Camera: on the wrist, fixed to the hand. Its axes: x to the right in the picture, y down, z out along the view.
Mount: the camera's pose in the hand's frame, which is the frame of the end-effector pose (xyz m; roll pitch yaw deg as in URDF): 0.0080 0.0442 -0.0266 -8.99 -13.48 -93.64
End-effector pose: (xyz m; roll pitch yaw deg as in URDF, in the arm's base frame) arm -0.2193 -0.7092 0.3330 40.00 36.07 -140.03
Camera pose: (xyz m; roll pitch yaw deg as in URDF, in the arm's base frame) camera -0.1951 -0.7554 0.3348 -49.97 18.88 110.71
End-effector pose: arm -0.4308 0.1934 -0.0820 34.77 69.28 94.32
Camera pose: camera -0.4826 0.1955 -0.0883 -80.54 4.03 -16.86
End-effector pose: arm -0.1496 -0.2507 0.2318 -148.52 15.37 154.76
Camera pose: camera -0.1345 -0.2008 0.2293 -174.82 -18.26 -116.57
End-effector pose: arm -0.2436 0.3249 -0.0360 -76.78 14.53 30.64
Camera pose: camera -0.2395 0.3090 -0.0855 -101.29 -79.01 32.14
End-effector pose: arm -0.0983 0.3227 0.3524 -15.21 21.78 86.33
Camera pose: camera -0.1343 0.3186 0.3148 -32.67 -27.92 4.17
